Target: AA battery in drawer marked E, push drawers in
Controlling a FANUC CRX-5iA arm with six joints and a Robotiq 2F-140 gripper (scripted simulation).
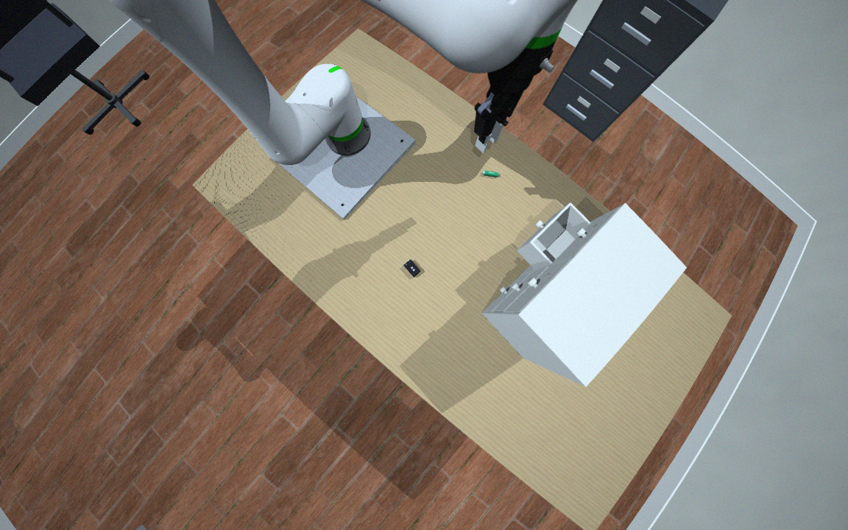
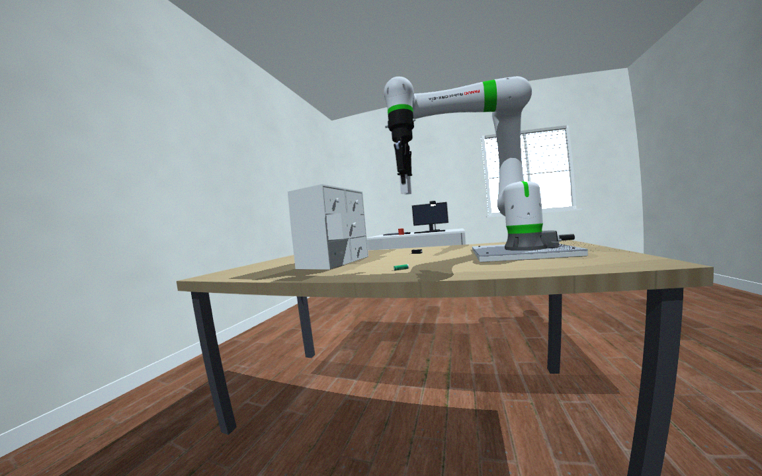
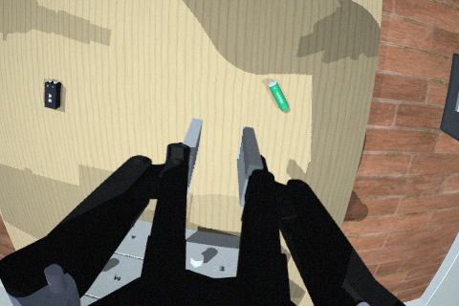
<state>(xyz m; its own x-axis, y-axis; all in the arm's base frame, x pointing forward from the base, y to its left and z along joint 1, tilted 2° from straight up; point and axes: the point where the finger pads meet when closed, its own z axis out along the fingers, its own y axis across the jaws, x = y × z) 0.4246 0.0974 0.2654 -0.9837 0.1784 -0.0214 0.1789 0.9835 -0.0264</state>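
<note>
The green AA battery is 280 mm below my hand, 90 mm to the left of it and 30 mm ahead of it. The rest, counted from my hand: black block 310 mm to the right, 280 mm below.
</note>
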